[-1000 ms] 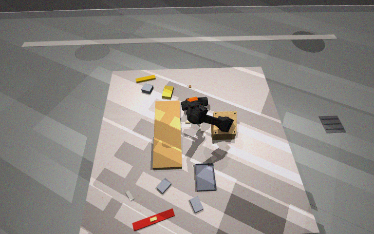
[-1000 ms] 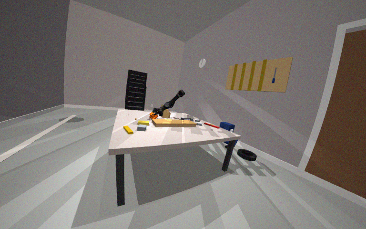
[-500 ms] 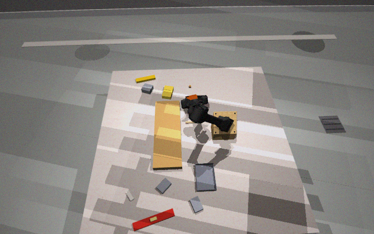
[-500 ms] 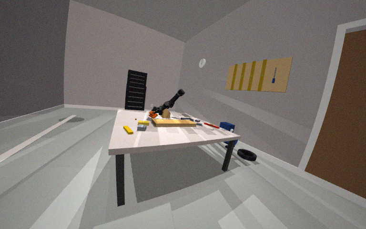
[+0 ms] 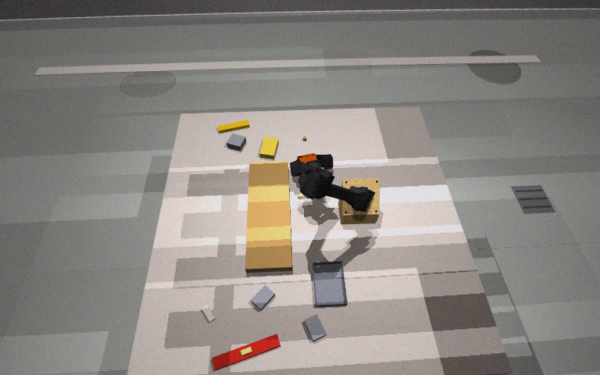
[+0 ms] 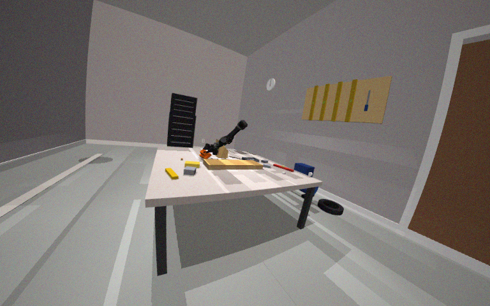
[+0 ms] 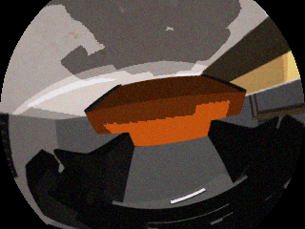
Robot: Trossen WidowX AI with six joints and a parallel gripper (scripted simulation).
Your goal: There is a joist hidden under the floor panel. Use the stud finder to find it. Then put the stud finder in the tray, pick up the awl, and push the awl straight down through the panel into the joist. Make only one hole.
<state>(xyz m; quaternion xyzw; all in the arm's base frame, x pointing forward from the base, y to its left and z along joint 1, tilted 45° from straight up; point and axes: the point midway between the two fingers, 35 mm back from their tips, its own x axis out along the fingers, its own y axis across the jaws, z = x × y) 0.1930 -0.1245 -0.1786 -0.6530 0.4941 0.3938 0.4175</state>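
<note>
Now: the awl 16 cm to the left of my gripper tip, 8 cm below it and 3 cm behind it. Also, from my gripper tip: green square: 3 cm ahead, 1 cm above; then grey block: 34 cm ahead, 16 cm to the right, 7 cm below; then stud finder: 1 cm below, 1 cm ahead.
</note>
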